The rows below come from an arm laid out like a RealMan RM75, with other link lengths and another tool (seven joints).
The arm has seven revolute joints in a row. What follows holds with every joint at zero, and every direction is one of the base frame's.
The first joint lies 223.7 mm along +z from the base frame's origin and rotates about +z.
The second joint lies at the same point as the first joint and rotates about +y.
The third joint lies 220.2 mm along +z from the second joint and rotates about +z.
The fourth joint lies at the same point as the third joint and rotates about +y.
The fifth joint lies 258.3 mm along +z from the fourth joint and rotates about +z.
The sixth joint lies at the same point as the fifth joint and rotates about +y.
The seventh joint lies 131 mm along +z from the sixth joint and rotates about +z.
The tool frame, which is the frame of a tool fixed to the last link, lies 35 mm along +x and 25 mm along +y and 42 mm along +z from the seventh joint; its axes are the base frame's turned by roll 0, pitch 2.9 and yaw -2.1 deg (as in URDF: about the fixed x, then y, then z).
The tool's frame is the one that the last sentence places.
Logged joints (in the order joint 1, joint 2, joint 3, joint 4, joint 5, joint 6, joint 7), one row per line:
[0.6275, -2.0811, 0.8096, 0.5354, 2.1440, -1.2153, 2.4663]
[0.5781, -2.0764, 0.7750, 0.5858, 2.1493, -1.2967, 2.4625]
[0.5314, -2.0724, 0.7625, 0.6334, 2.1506, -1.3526, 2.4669]
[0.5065, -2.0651, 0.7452, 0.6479, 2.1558, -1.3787, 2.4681]
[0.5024, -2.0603, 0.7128, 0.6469, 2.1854, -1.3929, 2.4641]
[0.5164, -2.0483, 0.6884, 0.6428, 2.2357, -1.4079, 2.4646]
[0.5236, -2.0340, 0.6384, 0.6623, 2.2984, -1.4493, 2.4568]
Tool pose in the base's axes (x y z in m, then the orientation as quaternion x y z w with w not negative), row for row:
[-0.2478, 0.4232, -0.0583, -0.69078, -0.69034, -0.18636, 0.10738]
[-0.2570, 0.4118, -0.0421, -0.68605, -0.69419, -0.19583, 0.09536]
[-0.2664, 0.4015, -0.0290, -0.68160, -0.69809, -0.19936, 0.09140]
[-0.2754, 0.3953, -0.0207, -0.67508, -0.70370, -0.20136, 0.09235]
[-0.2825, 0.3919, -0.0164, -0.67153, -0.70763, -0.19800, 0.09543]
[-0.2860, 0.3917, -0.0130, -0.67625, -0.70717, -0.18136, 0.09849]
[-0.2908, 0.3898, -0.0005, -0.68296, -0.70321, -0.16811, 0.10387]
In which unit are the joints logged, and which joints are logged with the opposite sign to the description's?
The joints are logged in radians. Opposite sign: joint 1, joint 6, joint 7.
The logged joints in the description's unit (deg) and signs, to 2 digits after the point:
[-35.95, -119.24, 46.39, 30.68, 122.84, 69.63, -141.31]
[-33.12, -118.97, 44.40, 33.56, 123.15, 74.30, -141.09]
[-30.45, -118.74, 43.69, 36.29, 123.22, 77.50, -141.34]
[-29.02, -118.32, 42.70, 37.12, 123.52, 78.99, -141.41]
[-28.79, -118.05, 40.84, 37.06, 125.21, 79.81, -141.18]
[-29.59, -117.36, 39.44, 36.83, 128.10, 80.67, -141.21]
[-30.00, -116.54, 36.58, 37.95, 131.69, 83.04, -140.76]

